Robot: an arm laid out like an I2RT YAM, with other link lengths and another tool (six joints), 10 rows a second.
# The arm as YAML. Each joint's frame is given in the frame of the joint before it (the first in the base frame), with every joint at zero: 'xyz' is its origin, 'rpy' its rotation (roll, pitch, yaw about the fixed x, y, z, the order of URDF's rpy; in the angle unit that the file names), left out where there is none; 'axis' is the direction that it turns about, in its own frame. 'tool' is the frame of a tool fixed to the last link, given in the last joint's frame.
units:
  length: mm
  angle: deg
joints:
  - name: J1
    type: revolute
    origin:
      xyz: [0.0, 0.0, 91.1]
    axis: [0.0, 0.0, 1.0]
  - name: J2
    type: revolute
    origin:
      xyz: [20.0, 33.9, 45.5]
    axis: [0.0, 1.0, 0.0]
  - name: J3
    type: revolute
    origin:
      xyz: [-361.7, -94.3, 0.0]
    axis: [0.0, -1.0, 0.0]
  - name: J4
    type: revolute
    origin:
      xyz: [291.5, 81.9, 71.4]
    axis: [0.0, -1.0, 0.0]
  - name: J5
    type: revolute
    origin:
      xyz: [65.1, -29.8, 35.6]
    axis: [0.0, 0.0, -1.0]
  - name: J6
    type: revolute
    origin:
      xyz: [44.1, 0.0, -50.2]
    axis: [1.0, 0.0, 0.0]
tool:
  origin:
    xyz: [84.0, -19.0, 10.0]
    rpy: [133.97, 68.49, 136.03]
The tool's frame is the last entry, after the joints.
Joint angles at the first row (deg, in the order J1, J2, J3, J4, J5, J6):
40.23 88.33 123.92 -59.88 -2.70 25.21
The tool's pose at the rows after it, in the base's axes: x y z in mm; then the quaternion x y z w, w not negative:
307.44 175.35 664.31 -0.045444 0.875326 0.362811 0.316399
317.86 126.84 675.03 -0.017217 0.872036 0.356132 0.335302
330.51 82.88 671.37 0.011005 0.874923 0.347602 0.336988
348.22 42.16 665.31 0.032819 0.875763 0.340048 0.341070
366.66 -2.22 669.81 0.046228 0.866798 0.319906 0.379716
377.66 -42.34 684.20 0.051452 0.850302 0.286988 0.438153
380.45 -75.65 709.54 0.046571 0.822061 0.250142 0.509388
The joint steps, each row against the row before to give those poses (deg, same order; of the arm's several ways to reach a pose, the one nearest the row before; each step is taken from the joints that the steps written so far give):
-8.64 0.03 6.79 -3.95 -5.27 -3.04
-10.14 0.00 2.80 -2.17 -5.92 -2.18
-10.20 0.30 0.27 -1.64 -6.64 -2.30
-9.36 1.34 0.00 -0.28 -6.21 -2.79
-8.37 1.35 -0.01 3.45 -3.87 -3.31
-6.34 0.72 -0.04 5.90 -1.46 -2.68
-5.00 0.16 0.00 8.27 -0.86 -1.47

